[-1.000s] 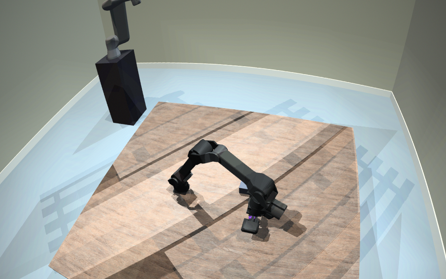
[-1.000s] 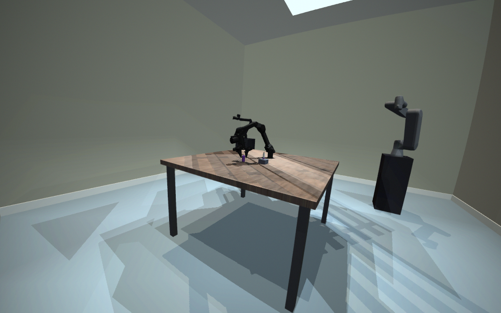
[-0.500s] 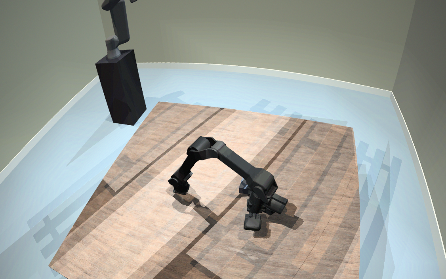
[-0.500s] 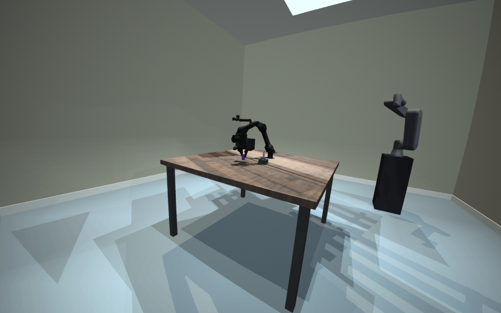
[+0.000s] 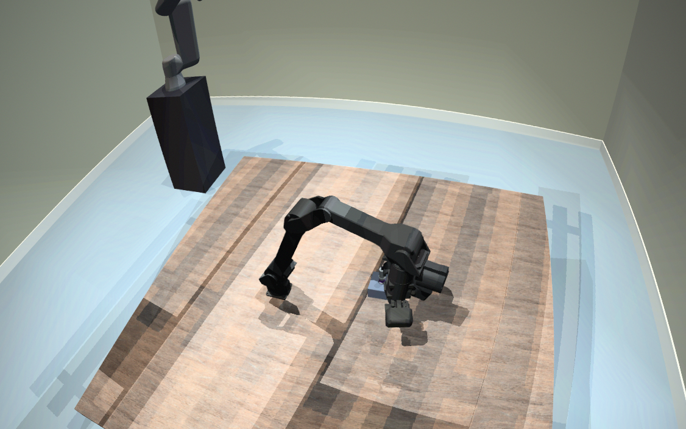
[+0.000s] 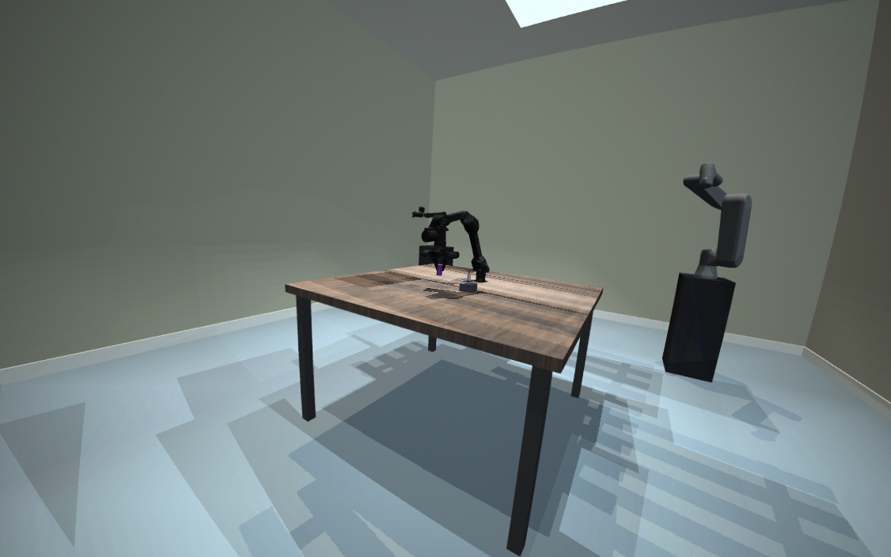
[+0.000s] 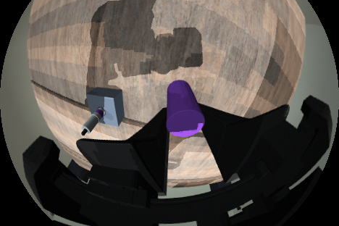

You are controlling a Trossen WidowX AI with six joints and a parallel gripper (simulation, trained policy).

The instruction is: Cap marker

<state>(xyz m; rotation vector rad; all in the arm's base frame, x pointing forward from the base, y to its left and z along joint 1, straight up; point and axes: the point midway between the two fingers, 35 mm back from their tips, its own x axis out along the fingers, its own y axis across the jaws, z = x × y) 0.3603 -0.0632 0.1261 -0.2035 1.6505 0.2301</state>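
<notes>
Now: the grey holder block 14 cm to the left of my gripper tip, 7 cm below it and 6 cm behind it. From my gripper tip the other things lie so: purple cap (1 cm ahead).
</notes>
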